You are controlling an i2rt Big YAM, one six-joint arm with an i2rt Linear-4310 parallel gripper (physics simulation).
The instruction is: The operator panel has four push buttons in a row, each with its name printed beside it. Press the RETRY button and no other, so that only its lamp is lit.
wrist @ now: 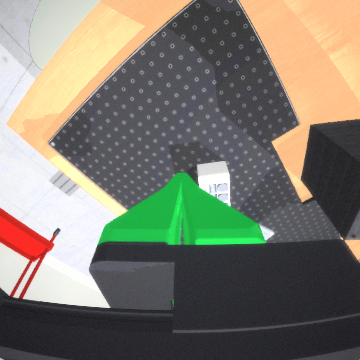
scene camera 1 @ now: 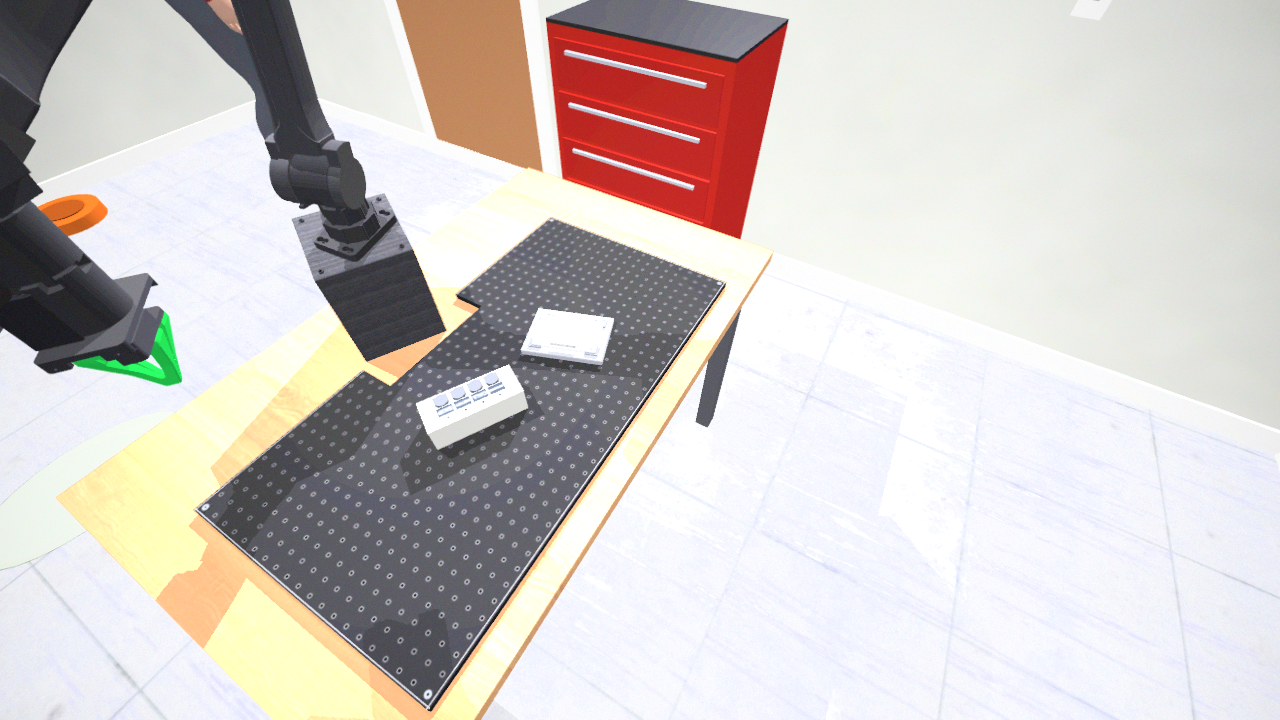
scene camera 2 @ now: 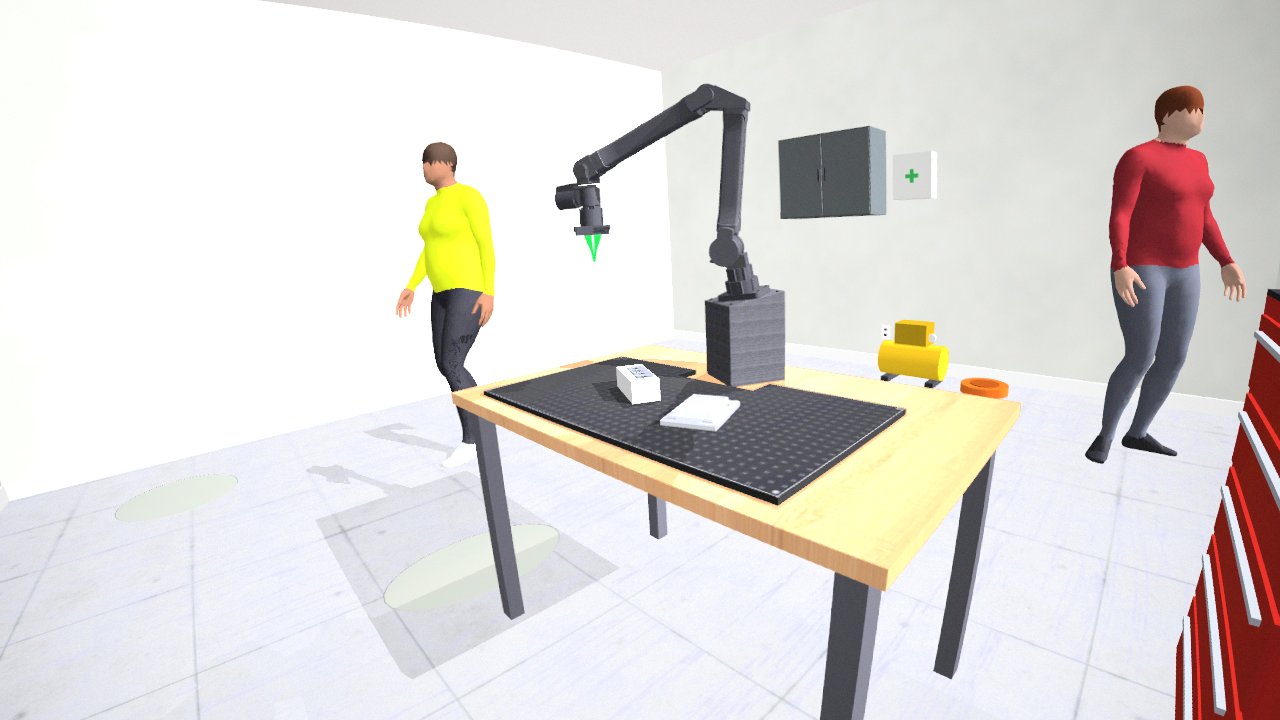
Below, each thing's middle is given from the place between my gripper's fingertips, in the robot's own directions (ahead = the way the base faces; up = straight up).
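Flat white device (scene camera 1: 563, 331), measured from my gripper: 460 mm to the left, 210 mm ahead, 300 mm below. With respect to the white operator panel (scene camera 1: 445, 425), my gripper is 290 mm above it, 230 mm to the right of it and 140 mm short of it.
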